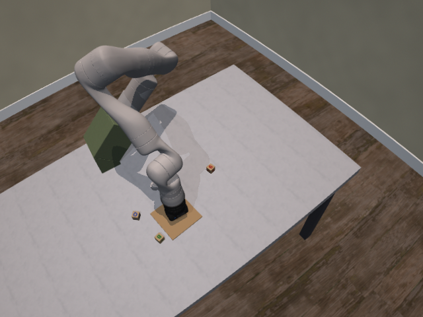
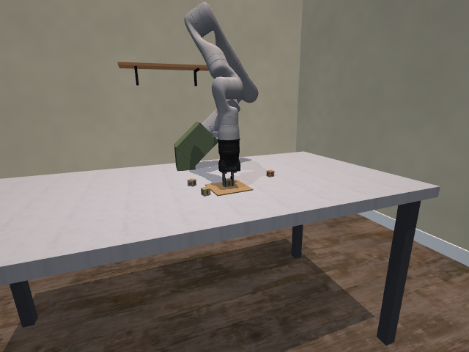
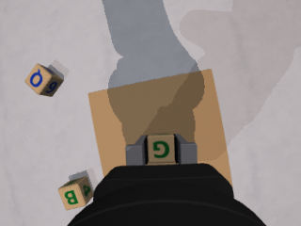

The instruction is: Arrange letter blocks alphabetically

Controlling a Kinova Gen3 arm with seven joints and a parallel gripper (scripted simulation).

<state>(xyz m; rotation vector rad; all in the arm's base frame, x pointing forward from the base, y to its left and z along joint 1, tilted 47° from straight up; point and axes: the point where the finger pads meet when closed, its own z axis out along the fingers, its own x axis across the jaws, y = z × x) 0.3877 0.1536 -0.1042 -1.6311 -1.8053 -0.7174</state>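
My hand is 20 mm above the tan mat.
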